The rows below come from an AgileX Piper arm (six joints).
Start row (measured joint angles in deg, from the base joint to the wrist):
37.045 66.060 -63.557 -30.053 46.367 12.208
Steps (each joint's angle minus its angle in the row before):
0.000 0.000 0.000 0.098 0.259 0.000
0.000 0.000 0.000 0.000 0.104 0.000
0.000 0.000 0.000 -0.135 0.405 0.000
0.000 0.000 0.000 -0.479 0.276 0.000
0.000 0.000 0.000 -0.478 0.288 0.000
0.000 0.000 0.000 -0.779 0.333 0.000
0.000 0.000 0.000 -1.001 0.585 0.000
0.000 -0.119 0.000 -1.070 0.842 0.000
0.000 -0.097 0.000 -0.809 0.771 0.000
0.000 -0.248 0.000 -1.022 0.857 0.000
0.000 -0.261 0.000 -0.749 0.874 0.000
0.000 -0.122 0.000 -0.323 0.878 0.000
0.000 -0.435 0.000 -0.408 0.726 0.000
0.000 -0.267 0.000 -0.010 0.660 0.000
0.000 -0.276 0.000 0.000 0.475 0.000
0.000 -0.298 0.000 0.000 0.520 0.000
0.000 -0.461 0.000 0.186 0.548 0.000
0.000 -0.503 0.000 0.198 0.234 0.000
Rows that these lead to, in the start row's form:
37.045 66.060 -63.557 -29.955 46.626 12.208
37.045 66.060 -63.557 -29.955 46.730 12.208
37.045 66.060 -63.557 -30.090 47.135 12.208
37.045 66.060 -63.557 -30.569 47.411 12.208
37.045 66.060 -63.557 -31.047 47.699 12.208
37.045 66.060 -63.557 -31.826 48.032 12.208
37.045 66.060 -63.557 -32.827 48.617 12.208
37.045 65.941 -63.557 -33.897 49.459 12.208
37.045 65.844 -63.557 -34.706 50.230 12.208
37.045 65.596 -63.557 -35.728 51.087 12.208
37.045 65.335 -63.557 -36.477 51.961 12.208
37.045 65.213 -63.557 -36.800 52.839 12.208
37.045 64.778 -63.557 -37.208 53.565 12.208
37.045 64.511 -63.557 -37.218 54.225 12.208
37.045 64.235 -63.557 -37.218 54.700 12.208
37.045 63.937 -63.557 -37.218 55.220 12.208
37.045 63.476 -63.557 -37.032 55.768 12.208
37.045 62.973 -63.557 -36.834 56.002 12.208

